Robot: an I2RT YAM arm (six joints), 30 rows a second.
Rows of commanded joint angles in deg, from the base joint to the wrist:
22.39 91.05 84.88 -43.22 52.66 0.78
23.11 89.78 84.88 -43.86 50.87 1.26
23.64 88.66 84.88 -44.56 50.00 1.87
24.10 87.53 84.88 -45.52 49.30 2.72
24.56 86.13 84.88 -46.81 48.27 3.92
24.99 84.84 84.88 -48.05 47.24 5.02
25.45 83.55 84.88 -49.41 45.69 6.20
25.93 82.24 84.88 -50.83 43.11 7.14
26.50 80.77 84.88 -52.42 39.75 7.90
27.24 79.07 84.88 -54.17 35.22 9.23
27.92 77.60 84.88 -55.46 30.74 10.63
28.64 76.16 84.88 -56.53 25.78 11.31
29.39 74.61 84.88 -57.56 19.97 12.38
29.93 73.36 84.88 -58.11 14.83 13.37
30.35 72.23 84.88 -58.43 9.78 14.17
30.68 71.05 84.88 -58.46 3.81 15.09
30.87 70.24 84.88 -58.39 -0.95 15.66
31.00 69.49 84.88 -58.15 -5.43 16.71
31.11 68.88 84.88 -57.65 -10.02 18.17
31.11 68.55 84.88 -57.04 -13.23 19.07
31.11 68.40 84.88 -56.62 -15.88 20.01
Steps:
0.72 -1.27 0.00 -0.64 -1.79 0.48
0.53 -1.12 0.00 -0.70 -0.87 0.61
0.46 -1.13 0.00 -0.96 -0.70 0.85
0.46 -1.40 0.00 -1.29 -1.03 1.20
0.43 -1.29 0.00 -1.24 -1.03 1.10
0.46 -1.29 0.00 -1.36 -1.55 1.18
0.48 -1.31 0.00 -1.42 -2.58 0.94
0.57 -1.47 0.00 -1.59 -3.36 0.76
0.74 -1.70 0.00 -1.75 -4.53 1.33
0.68 -1.47 0.00 -1.29 -4.48 1.40
0.72 -1.44 0.00 -1.07 -4.96 0.68
0.75 -1.55 0.00 -1.03 -5.81 1.07
0.54 -1.25 0.00 -0.55 -5.14 0.99
0.42 -1.13 0.00 -0.32 -5.05 0.80
0.33 -1.18 0.00 -0.03 -5.97 0.92
0.19 -0.81 0.00 0.07 -4.76 0.57
0.13 -0.75 0.00 0.24 -4.48 1.05
0.11 -0.61 0.00 0.50 -4.59 1.46
0.00 -0.33 0.00 0.61 -3.21 0.90
0.00 -0.15 0.00 0.42 -2.65 0.94

